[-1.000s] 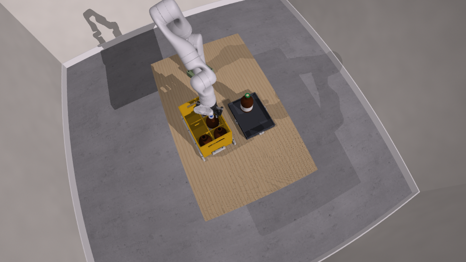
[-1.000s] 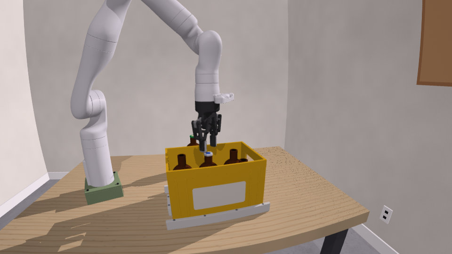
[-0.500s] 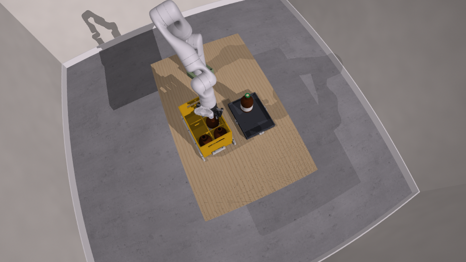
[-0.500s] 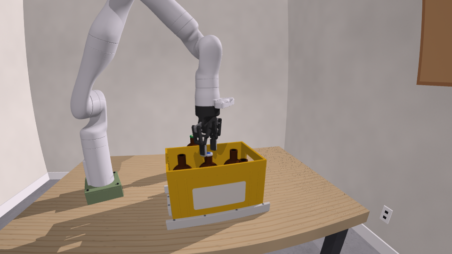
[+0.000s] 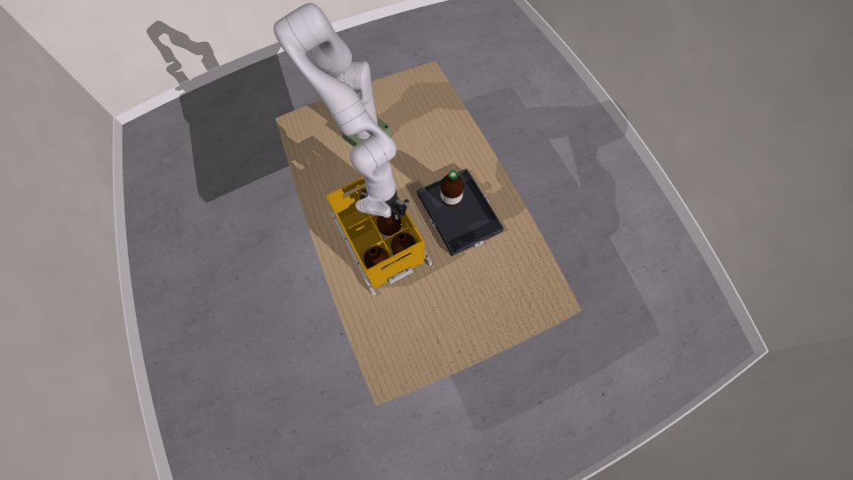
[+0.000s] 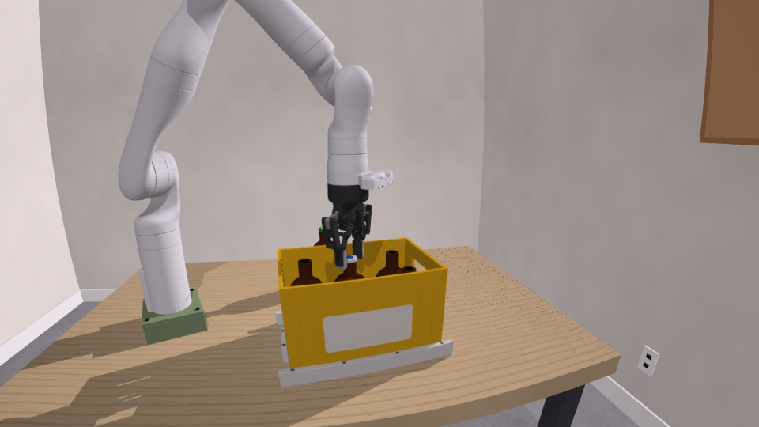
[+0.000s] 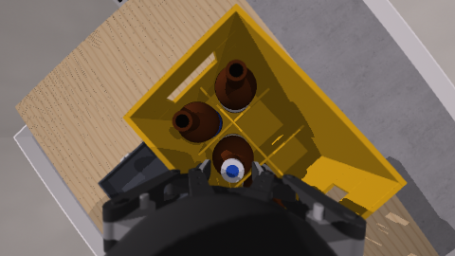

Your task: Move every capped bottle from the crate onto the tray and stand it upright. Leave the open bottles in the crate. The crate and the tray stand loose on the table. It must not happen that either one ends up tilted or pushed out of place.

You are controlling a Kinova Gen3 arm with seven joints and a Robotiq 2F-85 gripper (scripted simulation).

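Now: hand 8 cm above the blue-capped brown bottle. From my hand the other things lie so: yellow crate 4 cm to the right, 8 cm below; then dark tray 4 cm ahead, 23 cm to the left, 15 cm below.
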